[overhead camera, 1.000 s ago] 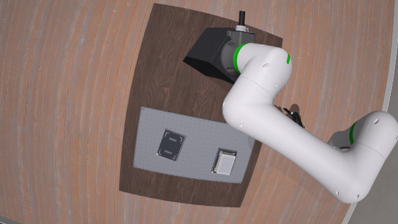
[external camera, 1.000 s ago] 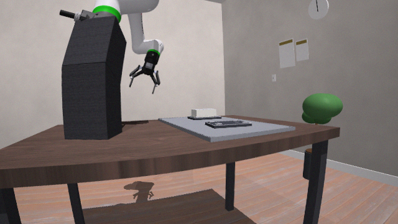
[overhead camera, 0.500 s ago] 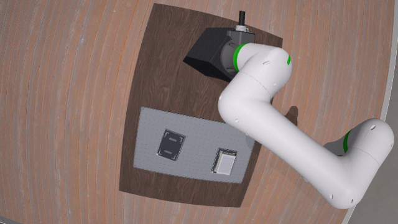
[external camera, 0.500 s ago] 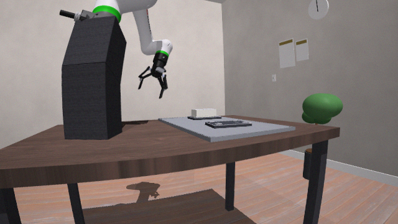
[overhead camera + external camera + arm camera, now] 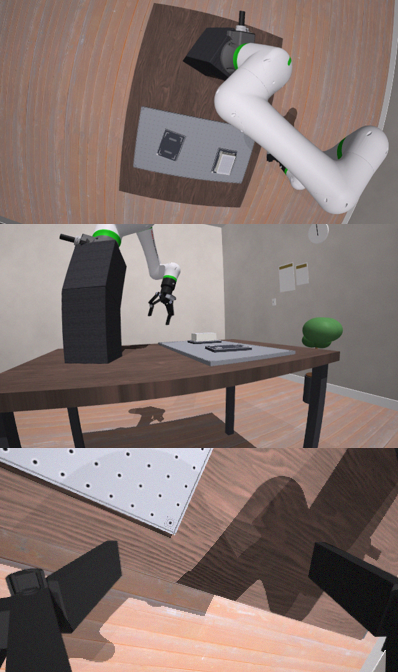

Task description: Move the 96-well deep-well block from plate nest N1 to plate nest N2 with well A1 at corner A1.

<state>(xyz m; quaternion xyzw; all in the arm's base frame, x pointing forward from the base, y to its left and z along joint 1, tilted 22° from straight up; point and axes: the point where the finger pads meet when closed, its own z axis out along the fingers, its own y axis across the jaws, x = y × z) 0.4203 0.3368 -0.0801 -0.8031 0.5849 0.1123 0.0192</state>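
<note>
Now: the white 96-well deep-well block 190 mm ahead of my hand, 200 mm to the right of it and 110 mm below it. From my hand the other things lie so: dark nest frame: 90 mm ahead, 520 mm to the right, 140 mm below.
</note>
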